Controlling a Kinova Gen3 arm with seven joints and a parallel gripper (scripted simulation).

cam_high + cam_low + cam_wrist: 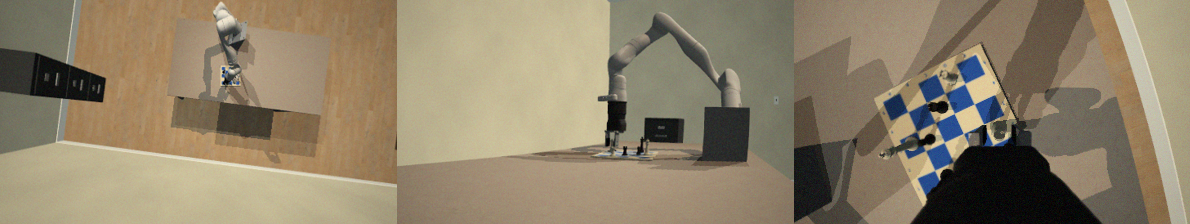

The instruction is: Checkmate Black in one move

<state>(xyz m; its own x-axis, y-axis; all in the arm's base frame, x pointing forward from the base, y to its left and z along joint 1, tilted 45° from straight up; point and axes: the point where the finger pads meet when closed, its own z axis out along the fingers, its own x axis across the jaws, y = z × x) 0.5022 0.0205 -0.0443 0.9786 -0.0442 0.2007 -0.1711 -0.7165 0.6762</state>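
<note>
Right now the tall black piece is 100 mm behind my hand, 60 mm to the right of it and 10 mm below it. The rest, counted from my hand: tall white piece 160 mm behind, 10 mm below; then chessboard 80 mm behind, 40 mm below, 20 mm to the left.
</note>
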